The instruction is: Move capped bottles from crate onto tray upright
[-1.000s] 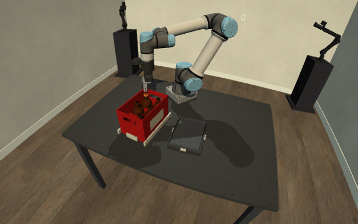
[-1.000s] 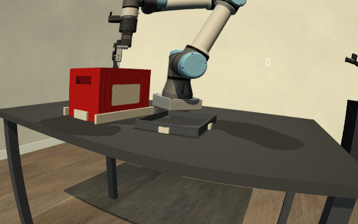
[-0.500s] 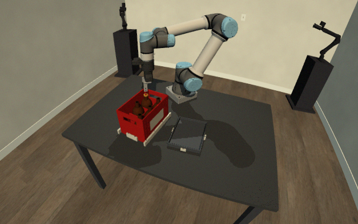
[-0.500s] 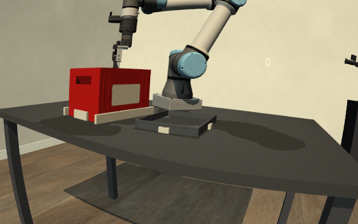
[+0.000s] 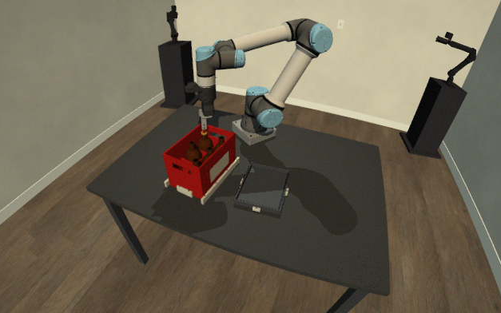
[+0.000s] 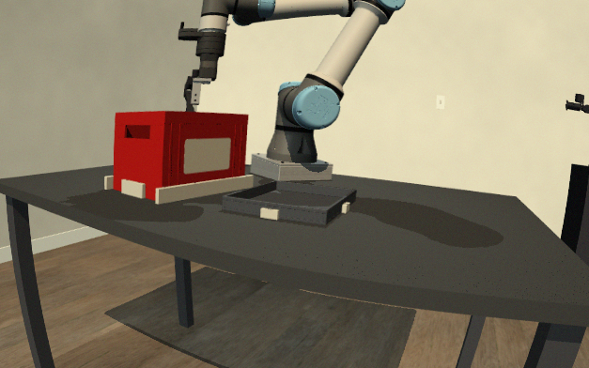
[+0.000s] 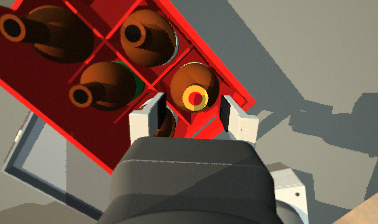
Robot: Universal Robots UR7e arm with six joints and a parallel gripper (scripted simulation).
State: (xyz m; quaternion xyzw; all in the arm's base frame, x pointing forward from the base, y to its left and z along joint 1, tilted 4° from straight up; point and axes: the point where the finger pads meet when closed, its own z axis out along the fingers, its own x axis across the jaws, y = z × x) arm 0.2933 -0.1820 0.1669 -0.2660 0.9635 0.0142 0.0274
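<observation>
The brown capped bottle is 13 cm below my hand. From my hand the other things lie so: dark tray 11 cm ahead, 31 cm to the left, 20 cm below; then red crate 10 cm ahead, 2 cm to the left, 13 cm below.
</observation>
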